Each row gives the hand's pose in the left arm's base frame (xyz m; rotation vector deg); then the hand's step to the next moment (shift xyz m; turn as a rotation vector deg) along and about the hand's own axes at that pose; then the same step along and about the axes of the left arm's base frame.
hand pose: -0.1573 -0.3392 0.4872 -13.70 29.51 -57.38
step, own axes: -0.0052 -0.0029 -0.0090 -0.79 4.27 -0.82
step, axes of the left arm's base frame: -0.0090 0.0033 -0.0049 2.39 2.95 -2.26
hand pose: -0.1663 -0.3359 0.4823 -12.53 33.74 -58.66
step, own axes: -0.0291 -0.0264 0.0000 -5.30 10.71 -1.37
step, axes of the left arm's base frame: -0.0306 0.0112 0.0219 5.11 10.16 -3.91
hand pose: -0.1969 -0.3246 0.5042 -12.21 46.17 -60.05
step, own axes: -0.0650 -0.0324 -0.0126 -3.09 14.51 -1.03
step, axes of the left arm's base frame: -0.0471 0.0405 0.0398 8.51 10.18 -6.72
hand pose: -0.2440 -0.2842 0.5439 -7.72 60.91 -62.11
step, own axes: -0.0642 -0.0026 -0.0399 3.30 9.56 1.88
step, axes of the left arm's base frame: -0.0353 0.0634 0.0212 7.83 1.62 -6.47
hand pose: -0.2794 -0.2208 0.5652 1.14 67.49 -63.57
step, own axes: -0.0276 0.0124 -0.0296 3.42 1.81 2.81
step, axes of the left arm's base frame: -0.0113 0.0408 0.0008 3.11 -2.89 -2.19
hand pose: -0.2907 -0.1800 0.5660 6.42 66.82 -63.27
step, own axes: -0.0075 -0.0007 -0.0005 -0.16 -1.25 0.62
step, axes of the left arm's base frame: -0.0006 0.0047 0.0059 -0.50 -0.89 0.96
